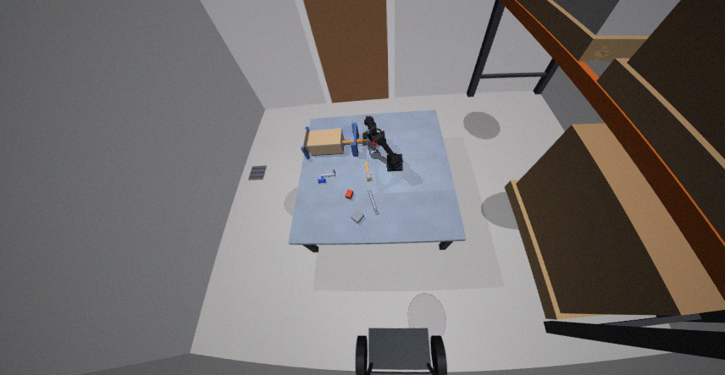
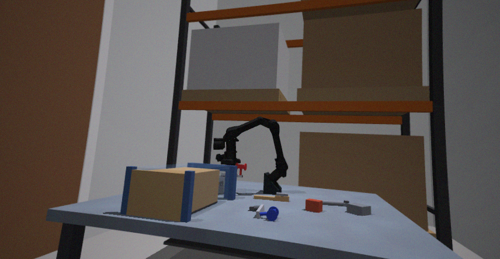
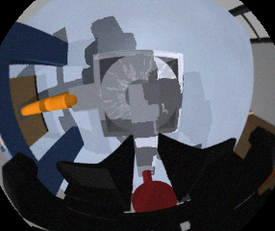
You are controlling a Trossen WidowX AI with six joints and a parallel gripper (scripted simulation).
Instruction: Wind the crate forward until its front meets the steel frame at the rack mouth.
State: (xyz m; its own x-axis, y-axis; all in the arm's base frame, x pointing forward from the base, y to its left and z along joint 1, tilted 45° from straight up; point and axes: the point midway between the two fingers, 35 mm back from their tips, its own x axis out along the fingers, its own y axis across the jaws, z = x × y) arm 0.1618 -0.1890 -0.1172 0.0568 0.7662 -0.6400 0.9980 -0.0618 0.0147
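Now: the winch handle 20 mm to the left of my gripper tip and 20 mm above it. Round my gripper tip: blue frame 160 mm ahead, 60 mm to the right, 20 mm above; then red knob 50 mm to the left, 50 mm above; then grey winch 60 mm to the right, 60 mm below, 20 mm behind.
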